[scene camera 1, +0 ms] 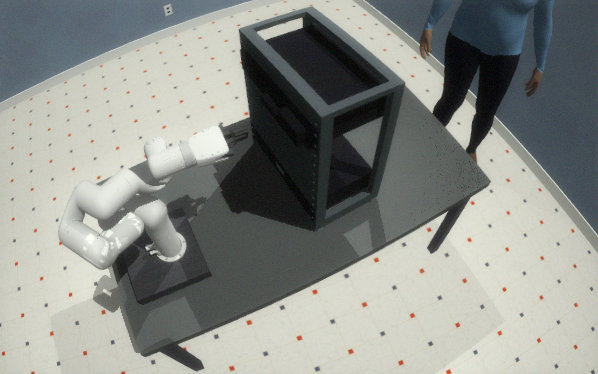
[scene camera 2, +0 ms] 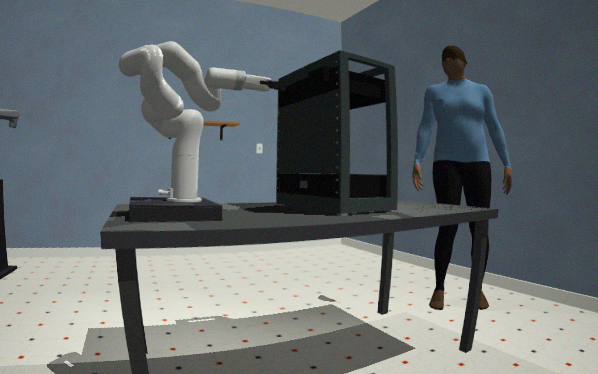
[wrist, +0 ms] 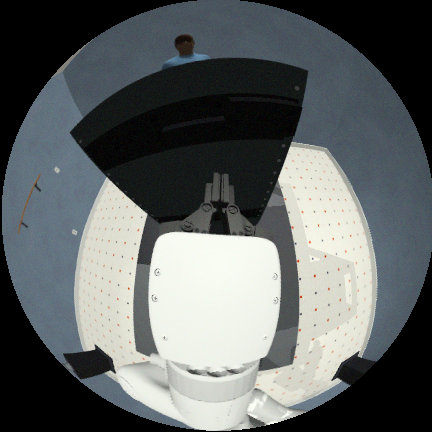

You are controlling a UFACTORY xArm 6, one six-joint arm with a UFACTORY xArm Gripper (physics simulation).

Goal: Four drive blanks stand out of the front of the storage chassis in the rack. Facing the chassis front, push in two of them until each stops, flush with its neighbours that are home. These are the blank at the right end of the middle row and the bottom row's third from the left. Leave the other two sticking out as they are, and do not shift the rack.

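Places are measured from the arm's base along level axes (x left, y ahead, z down), in centimetres.
Where they show: gripper, between the fingertips: [scene camera 1: 247, 132] [scene camera 2: 284, 86] [wrist: 219, 181]; arm's base, origin of its link: [scene camera 1: 170, 247] [scene camera 2: 184, 200].
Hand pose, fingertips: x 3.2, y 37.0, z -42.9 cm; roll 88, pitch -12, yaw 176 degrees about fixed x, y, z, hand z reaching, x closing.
Observation:
Things, the pixels of their top centre, and the offset from my fingertips. "pt": a spot on its surface instead.
- storage chassis, a spot on its surface: [wrist: 220, 132] pt dy +8.9, dx +0.5, dz -1.7 cm
- plain panel, a spot on its surface: [wrist: 175, 175] pt dy +12.0, dx +14.0, dz +11.1 cm
The rack [scene camera 1: 324, 170] [scene camera 2: 344, 130] [wrist: 225, 75] stands upright on the table. The storage chassis [scene camera 2: 307, 90] [wrist: 220, 132] is a very dark band high in its front. In scene camera 1, dark blocks [scene camera 1: 298, 131] stand out of the front toward its right side. In the wrist view two faint lighter strips show on the band, a left one [wrist: 195, 122] and a right one [wrist: 265, 100]. Single blanks and their rows are too dark to tell apart. My gripper [scene camera 1: 245, 133] [scene camera 2: 276, 85] [wrist: 219, 181] is shut and empty, pointing at the rack front near its left side; contact cannot be told.
A plain panel [scene camera 2: 307, 135] [wrist: 175, 175] fills the rack front below the chassis, with a dark unit [scene camera 2: 320, 186] lower down. The table [scene camera 1: 280, 260] [scene camera 2: 250, 235] carries the rack and the arm's base plate [scene camera 1: 195, 265] [scene camera 2: 175, 210]. A person [scene camera 1: 492, 30] [scene camera 2: 460, 120] [wrist: 185, 50] stands behind the rack.

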